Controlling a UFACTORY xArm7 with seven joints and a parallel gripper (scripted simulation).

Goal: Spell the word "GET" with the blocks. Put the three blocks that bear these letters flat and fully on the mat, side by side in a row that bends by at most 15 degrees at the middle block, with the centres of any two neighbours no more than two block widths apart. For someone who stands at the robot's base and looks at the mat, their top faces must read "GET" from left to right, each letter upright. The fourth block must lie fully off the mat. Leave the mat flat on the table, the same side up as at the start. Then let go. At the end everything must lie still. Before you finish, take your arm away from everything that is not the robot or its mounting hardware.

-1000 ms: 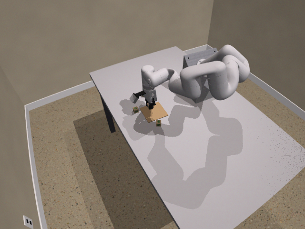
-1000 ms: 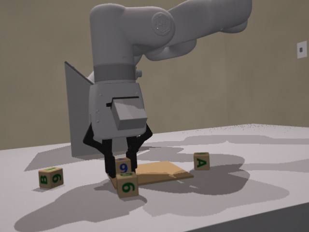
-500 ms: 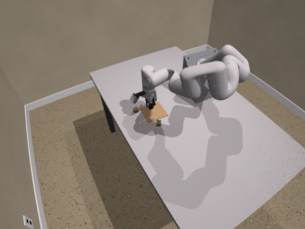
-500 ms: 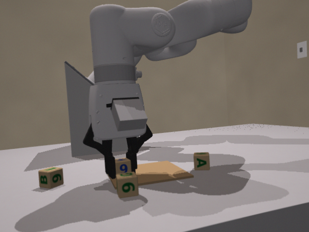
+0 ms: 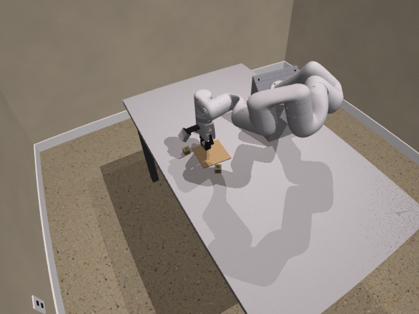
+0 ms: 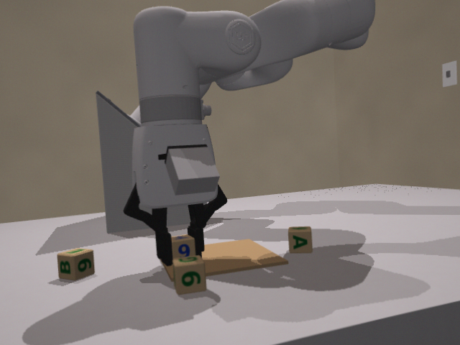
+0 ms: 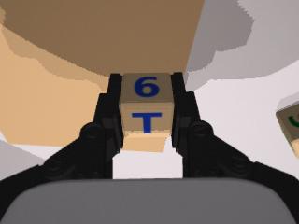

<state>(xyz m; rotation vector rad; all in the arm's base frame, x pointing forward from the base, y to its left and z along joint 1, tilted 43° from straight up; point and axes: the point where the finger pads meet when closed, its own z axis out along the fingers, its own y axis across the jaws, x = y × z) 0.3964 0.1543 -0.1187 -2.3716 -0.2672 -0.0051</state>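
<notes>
Now: the tan mat 10 mm behind my hand, 50 mm to the left of it and 20 mm below it. The rest, counted from my hand: wooden block: 100 mm ahead, 10 mm below.
</notes>
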